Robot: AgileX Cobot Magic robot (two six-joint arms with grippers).
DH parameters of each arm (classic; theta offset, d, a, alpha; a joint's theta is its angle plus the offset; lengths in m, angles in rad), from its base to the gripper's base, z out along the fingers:
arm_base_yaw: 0 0.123 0 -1.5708
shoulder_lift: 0.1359 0 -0.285 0
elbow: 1.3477 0 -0.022 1.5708
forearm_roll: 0 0.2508 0 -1.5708
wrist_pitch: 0 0 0.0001 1.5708
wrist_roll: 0 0.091 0 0
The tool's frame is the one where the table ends.
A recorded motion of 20 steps. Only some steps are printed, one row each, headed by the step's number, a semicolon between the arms.
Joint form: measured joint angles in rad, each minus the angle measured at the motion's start. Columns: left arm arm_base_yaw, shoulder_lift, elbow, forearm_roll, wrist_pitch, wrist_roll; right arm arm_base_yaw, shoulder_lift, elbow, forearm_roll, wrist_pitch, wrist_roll.
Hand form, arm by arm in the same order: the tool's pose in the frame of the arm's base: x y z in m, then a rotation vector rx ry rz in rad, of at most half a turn. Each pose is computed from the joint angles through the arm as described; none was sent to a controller.
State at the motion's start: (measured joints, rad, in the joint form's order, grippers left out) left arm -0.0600 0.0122 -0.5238 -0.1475 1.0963 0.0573; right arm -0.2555 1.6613 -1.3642 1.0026 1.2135 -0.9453
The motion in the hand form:
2: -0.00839 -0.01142 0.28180 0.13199 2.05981 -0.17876; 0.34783 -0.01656 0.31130 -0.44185 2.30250 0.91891
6: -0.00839 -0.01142 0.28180 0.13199 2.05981 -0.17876; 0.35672 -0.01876 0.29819 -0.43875 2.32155 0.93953
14: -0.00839 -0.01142 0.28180 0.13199 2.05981 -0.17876; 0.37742 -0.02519 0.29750 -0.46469 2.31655 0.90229
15: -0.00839 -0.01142 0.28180 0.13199 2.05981 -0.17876; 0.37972 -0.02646 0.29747 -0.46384 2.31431 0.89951
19: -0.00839 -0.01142 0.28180 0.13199 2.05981 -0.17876; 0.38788 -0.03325 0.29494 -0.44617 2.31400 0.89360
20: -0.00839 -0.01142 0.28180 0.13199 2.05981 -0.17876; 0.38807 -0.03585 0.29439 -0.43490 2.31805 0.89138
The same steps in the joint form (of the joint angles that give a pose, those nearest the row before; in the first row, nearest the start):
2: 0.0000 0.0000 0.0000 0.0000 0.0000 0.0000; 0.0000 0.0257 -0.0055 0.0000 0.0000 -0.0047
6: 0.0000 0.0000 0.0000 0.0000 0.0000 0.0000; 0.0000 0.0712 -0.0146 0.0024 0.0000 -0.0182
14: 0.0000 0.0000 0.0000 0.0000 0.0000 0.0000; 0.0000 0.1432 -0.1147 -0.0188 0.0000 -0.0186
15: 0.0000 0.0000 0.0000 0.0000 0.0000 0.0000; -0.0017 0.1513 -0.1257 -0.0186 0.0000 -0.0186
19: 0.0000 0.0000 0.0000 0.0000 0.0000 0.0000; -0.0135 0.1835 -0.1617 -0.0186 0.0000 -0.0139
20: 0.0000 0.0000 0.0000 0.0000 0.0000 0.0000; -0.0196 0.1856 -0.1631 -0.0208 0.0000 -0.0095

